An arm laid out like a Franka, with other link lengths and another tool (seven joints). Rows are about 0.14 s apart.
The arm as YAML. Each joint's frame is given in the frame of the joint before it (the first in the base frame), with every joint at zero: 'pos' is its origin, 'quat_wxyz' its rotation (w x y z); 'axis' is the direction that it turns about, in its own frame. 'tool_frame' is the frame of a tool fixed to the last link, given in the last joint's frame.
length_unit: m
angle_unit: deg
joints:
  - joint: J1
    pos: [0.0, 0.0, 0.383]
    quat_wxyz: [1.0, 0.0, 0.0, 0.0]
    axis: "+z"
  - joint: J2
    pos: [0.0, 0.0, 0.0]
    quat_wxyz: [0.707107, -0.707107, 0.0, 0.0]
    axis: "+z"
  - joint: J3
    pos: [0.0, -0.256, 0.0]
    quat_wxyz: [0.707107, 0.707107, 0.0, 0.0]
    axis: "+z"
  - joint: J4
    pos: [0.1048, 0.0, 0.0]
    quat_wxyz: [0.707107, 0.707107, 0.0, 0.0]
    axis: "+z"
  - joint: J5
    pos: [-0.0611, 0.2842, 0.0]
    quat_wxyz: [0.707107, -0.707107, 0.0, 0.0]
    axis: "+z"
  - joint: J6
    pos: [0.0, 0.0, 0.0]
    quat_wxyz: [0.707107, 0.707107, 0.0, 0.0]
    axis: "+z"
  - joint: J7
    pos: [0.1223, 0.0, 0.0]
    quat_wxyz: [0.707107, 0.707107, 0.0, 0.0]
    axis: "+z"
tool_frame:
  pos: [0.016, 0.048, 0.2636]
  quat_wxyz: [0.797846, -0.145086, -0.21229, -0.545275]
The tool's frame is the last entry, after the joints.
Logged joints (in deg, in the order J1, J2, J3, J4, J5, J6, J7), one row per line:
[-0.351 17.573 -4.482 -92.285 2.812 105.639 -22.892]
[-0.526 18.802 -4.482 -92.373 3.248 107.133 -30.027]
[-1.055 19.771 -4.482 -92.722 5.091 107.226 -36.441]
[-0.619 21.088 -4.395 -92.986 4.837 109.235 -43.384]
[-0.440 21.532 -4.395 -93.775 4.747 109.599 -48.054]
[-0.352 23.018 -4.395 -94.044 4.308 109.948 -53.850]
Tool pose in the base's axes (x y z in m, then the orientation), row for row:
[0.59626 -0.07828 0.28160 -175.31 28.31 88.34]
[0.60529 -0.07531 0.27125 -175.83 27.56 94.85]
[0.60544 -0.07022 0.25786 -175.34 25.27 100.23]
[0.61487 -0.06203 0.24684 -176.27 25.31 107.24]
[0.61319 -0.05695 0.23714 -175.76 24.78 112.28]
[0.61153 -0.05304 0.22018 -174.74 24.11 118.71]
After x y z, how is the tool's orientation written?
As angles about the fixed x, y, z axes (roll, pitch, yaw), in degrees.
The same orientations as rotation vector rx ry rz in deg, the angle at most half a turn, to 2 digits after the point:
[116.07 110.45 -33.55]
[109.06 116.59 -30.77]
[104.49 122.74 -28.20]
[95.76 128.01 -25.48]
[90.20 132.10 -24.50]
[83.02 137.04 -23.77]

